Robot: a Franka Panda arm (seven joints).
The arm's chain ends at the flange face. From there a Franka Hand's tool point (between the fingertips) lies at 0.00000 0.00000 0.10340 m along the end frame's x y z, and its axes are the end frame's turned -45 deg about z.
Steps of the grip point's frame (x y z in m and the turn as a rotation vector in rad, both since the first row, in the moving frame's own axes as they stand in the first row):
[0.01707, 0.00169, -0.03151, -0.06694, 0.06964, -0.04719]
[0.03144, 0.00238, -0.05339, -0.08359, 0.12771, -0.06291]
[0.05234, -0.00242, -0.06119, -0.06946, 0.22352, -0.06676]
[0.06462, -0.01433, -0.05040, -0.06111, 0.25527, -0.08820]
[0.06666, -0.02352, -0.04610, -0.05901, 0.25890, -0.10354]
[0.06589, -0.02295, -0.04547, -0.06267, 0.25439, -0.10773]
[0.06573, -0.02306, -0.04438, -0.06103, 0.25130, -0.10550]
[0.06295, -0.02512, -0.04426, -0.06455, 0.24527, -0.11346]
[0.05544, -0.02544, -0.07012, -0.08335, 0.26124, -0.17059]
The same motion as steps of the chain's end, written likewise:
[0.00330, -0.01044, -0.03103, 0.00191, 0.09658, -0.04719]
[0.00864, -0.01685, -0.05219, 0.03120, 0.14941, -0.06291]
[0.01446, -0.02686, -0.05837, 0.10894, 0.20717, -0.06676]
[0.01334, -0.04080, -0.04686, 0.13729, 0.22371, -0.08820]
[0.00833, -0.04815, -0.04248, 0.14134, 0.22480, -0.10354]
[0.00824, -0.04775, -0.04194, 0.13557, 0.22420, -0.10773]
[0.00836, -0.04786, -0.04094, 0.13454, 0.22085, -0.10550]
[0.00513, -0.04795, -0.04096, 0.12779, 0.21908, -0.11346]
[-0.00245, -0.04228, -0.06627, 0.12579, 0.24366, -0.17059]

